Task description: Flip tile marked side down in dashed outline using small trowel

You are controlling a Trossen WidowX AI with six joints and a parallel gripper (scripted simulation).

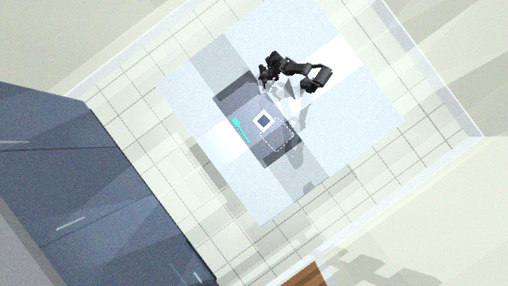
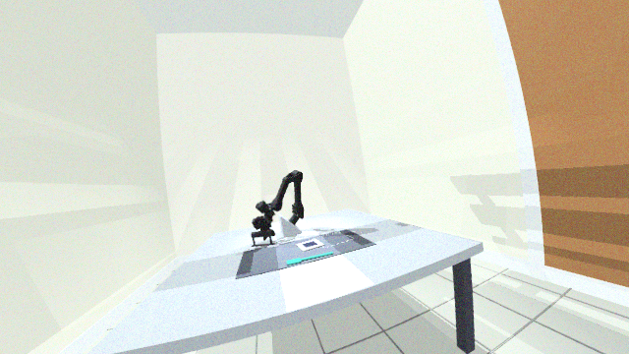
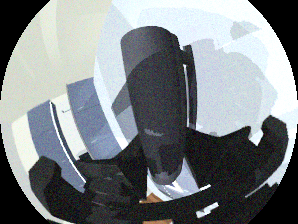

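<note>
Right now the grey mat is 17 cm ahead of my gripper tip, 21 cm to the left of it and 7 cm below it. From my gripper tip the other things lie so: white tile (14 cm ahead, 24 cm to the left, 4 cm below); then teal trowel (31 cm ahead, 19 cm to the left, 4 cm below).
</note>
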